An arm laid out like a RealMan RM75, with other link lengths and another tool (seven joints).
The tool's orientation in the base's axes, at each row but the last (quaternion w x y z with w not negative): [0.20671 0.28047 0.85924 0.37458]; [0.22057 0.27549 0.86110 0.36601]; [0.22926 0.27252 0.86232 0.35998]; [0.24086 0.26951 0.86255 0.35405]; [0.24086 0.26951 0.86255 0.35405]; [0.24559 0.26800 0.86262 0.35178]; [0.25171 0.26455 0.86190 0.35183]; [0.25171 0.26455 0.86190 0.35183]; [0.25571 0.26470 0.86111 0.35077]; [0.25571 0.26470 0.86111 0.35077]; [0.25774 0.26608 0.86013 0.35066]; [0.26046 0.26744 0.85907 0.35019]
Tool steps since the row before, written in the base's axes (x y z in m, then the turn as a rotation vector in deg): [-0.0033 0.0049 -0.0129 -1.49 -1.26 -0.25]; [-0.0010 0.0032 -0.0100 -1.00 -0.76 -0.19]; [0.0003 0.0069 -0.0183 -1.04 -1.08 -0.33]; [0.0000 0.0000 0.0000 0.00 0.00 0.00]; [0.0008 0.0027 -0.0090 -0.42 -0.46 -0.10]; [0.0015 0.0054 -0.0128 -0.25 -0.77 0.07]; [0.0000 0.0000 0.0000 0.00 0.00 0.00]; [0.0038 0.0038 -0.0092 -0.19 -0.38 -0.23]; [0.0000 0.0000 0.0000 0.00 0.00 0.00]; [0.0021 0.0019 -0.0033 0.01 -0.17 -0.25]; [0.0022 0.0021 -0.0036 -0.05 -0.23 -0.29]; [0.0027 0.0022 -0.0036 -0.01 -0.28 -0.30]
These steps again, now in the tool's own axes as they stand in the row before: [0.0075 -0.0081 0.0089 0.36 -1.39 -1.35]; [0.0046 -0.0060 0.0074 0.30 -0.90 -0.85]; [0.0078 -0.0095 0.0152 0.16 -1.20 -0.94]; [0.0000 0.0000 0.0000 0.00 0.00 0.00]; [0.0031 -0.0048 0.0075 0.04 -0.48 -0.41]; [0.0053 -0.0057 0.0116 -0.32 -0.49 -0.56]; [0.0000 0.0000 0.0000 0.00 0.00 0.00]; [0.0019 -0.0034 0.0099 -0.04 -0.46 -0.15]; [0.0000 0.0000 0.0000 0.00 0.00 0.00]; [0.0005 -0.0007 0.0043 -0.05 -0.29 0.08]; [0.0007 -0.0008 0.0046 -0.04 -0.37 0.04]; [0.0004 -0.0006 0.0050 -0.09 -0.40 0.05]
